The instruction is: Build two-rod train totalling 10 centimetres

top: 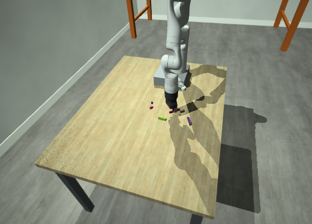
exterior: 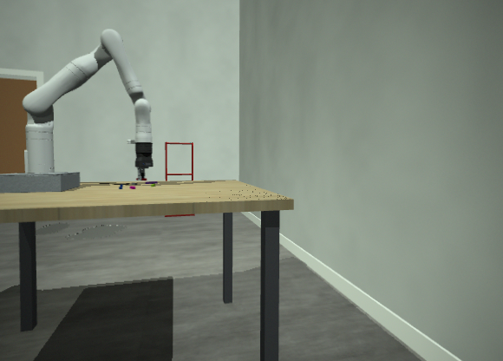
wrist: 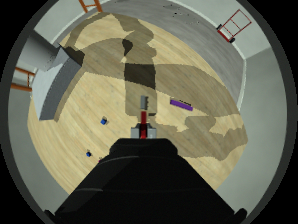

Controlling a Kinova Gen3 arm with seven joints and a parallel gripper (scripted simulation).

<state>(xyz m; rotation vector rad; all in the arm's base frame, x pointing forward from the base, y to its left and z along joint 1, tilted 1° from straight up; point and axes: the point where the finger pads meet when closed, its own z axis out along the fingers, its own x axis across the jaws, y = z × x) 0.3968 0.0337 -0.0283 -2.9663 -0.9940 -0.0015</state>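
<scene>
Right now my hand is 40 mm to the right of the grey rod, 40 mm past it and 40 mm above it. Round my hand: purple rod (100 mm to the left, 40 mm below, 40 mm ahead); lime rod (70 mm to the right, 60 mm ahead, 40 mm below); red rod (10 mm below).
</scene>
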